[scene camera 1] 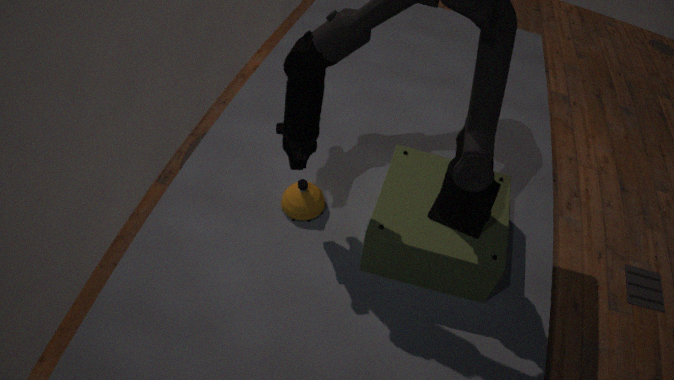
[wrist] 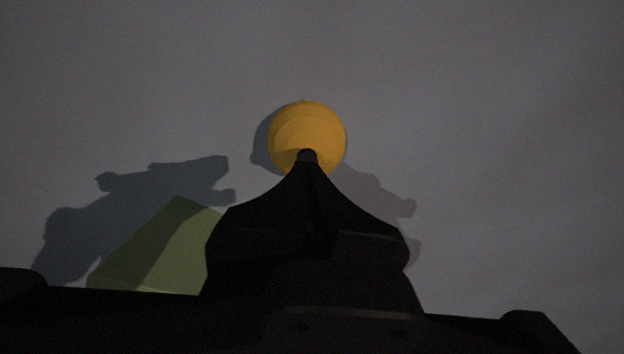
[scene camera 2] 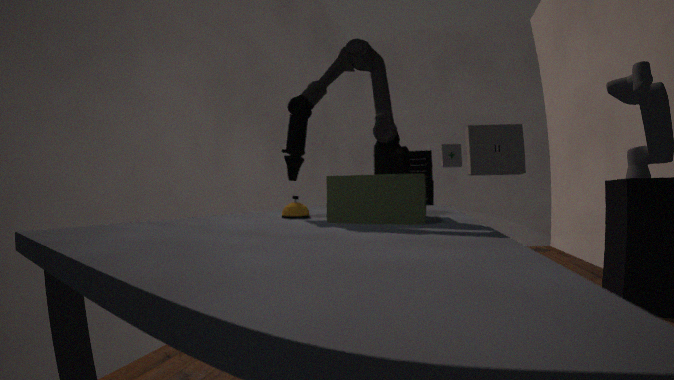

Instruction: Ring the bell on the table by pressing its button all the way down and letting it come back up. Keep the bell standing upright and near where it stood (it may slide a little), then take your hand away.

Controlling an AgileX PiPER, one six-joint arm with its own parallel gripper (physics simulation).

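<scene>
A yellow dome bell [scene camera 1: 303, 202] [scene camera 2: 295, 210] [wrist: 310, 132] stands upright on the grey table [scene camera 1: 210, 280] [scene camera 2: 350, 290]. Its dark button [scene camera 1: 302, 184] [scene camera 2: 295, 197] [wrist: 307, 153] is up, on a short stem above the dome. My gripper [scene camera 1: 298, 168] [scene camera 2: 292, 180] [wrist: 304, 176] is shut with its fingertips together and holds nothing. It points down and hangs above the button, with a visible gap between the tips and the button in both scene views. In the wrist view the fingertips hide the near edge of the bell.
A green block [scene camera 1: 425, 200] [scene camera 2: 376, 199] [wrist: 185, 245] carries the arm's base and stands beside the bell, to the right in the scene views. A second arm [scene camera 2: 655, 120] on a black pedestal [scene camera 2: 640, 240] stands farther right. Arm shadows lie across the table.
</scene>
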